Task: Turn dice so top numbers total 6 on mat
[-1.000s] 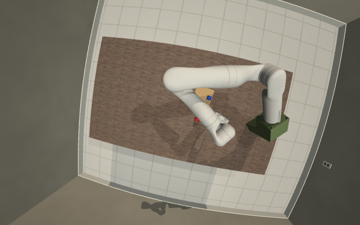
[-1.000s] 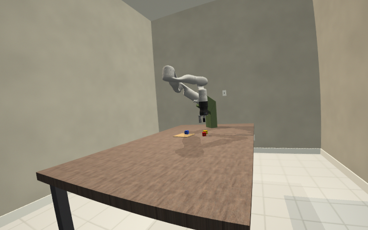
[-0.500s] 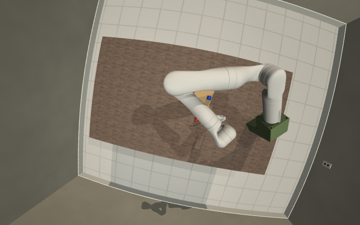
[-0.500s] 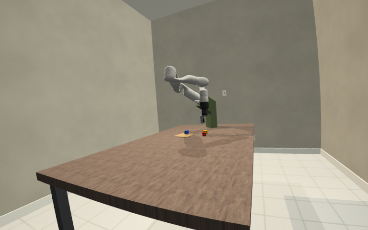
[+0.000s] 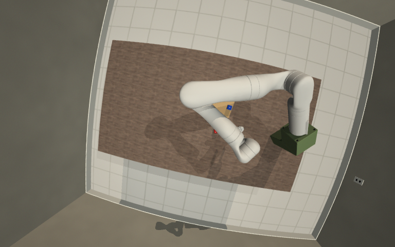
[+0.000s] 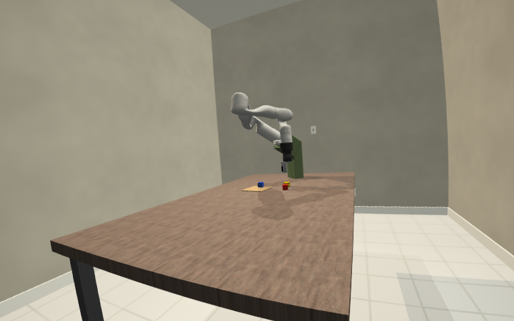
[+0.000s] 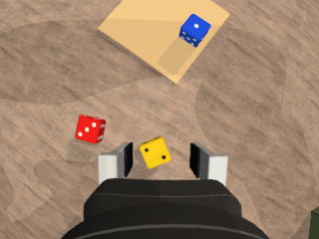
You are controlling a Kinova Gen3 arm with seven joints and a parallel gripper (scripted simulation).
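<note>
Now: the yellow die 1 cm to the left of my hand and 10 cm below it. From my hand the other things lie so: blue die 15 cm to the right, 9 cm below; tan mat 5 cm ahead, 17 cm to the right, 11 cm below; red die 9 cm ahead, 1 cm to the left, 10 cm below.
</note>
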